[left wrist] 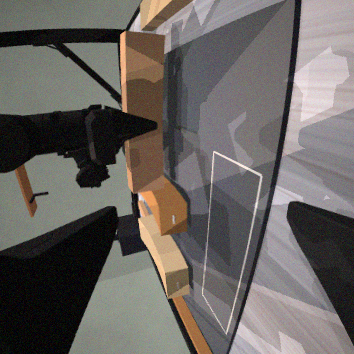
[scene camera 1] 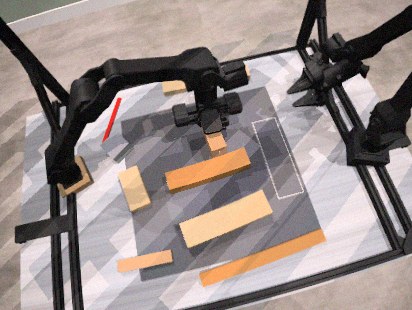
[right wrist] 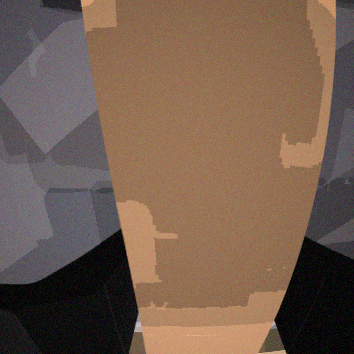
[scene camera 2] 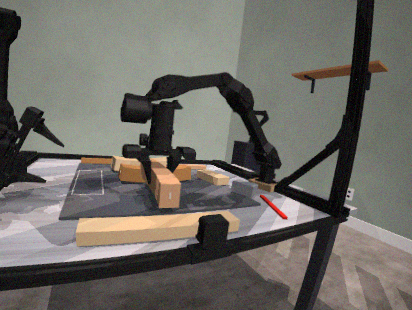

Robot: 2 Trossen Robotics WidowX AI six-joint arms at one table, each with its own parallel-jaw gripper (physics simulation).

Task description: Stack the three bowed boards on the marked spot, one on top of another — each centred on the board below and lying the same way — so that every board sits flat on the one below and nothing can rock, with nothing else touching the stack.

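Places are measured from the left arm's base along level axes (x ahead, y left, z up), in millimetres.
Pixels of known places: left gripper, fingertip midpoint: (left wrist: pixel 202 212) (scene camera 1: pixel 290 99) (scene camera 2: pixel 54 164); right gripper, fingertip midpoint: (left wrist: pixel 152 122) (right wrist: pixel 198 219); left arm's base, link origin: (scene camera 1: pixel 371 144); right arm's base, link origin: (scene camera 1: pixel 70 175) (scene camera 2: pixel 265 181).
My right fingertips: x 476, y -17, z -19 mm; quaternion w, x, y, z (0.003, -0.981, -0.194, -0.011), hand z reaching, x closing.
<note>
Ahead of a thing's pixels: the offset from my right fingertips to its top centre. "pt": to the spot under its first point.
My right gripper (scene camera 2: pixel 160 175) (right wrist: pixel 198 219) is shut on a light-brown board @(dx -5, dy -10, dz +48 mm) (scene camera 1: pixel 216 142) (scene camera 2: pixel 167 192) (left wrist: pixel 145 100) (right wrist: pixel 210 150). Whether that board touches the mat is unclear. An orange board @(dx -24, dy +146, dz +19 mm) (scene camera 1: pixel 207 170) (scene camera 2: pixel 130 173) (left wrist: pixel 170 207) lies near its end. A pale bowed board @(dx -92, dy +273, dz +18 mm) (scene camera 1: pixel 225 217) (left wrist: pixel 165 255) lies beyond the orange one, its curve showing in the left wrist view. The marked spot, a white outline @(pt dx -183, dy +83, dz -32 mm) (scene camera 1: pixel 265 160) (scene camera 2: pixel 103 182) (left wrist: pixel 208 223), has no board on it. My left gripper (scene camera 1: pixel 292 99) (scene camera 2: pixel 55 163) (left wrist: pixel 202 212) is open and empty, off the mat's edge.
A long pale board (scene camera 1: pixel 174 87) (scene camera 2: pixel 150 230) lies beside the mat. A long thin orange plank @(dx -198, dy +356, dz -10 mm) (scene camera 1: pixel 265 257) (left wrist: pixel 192 325), a short pale block @(dx +182, dy +225, dz -5 mm) (scene camera 1: pixel 134 187) (scene camera 2: pixel 212 177) and a small thin piece @(dx +107, dy +414, dz -17 mm) (scene camera 1: pixel 145 261) lie around. A red stick @(dx +332, dy +0, dz -32 mm) (scene camera 1: pixel 112 120) (scene camera 2: pixel 273 206) lies near a grey block @(dx +275, dy +103, dz +7 mm) (scene camera 2: pixel 243 188).
</note>
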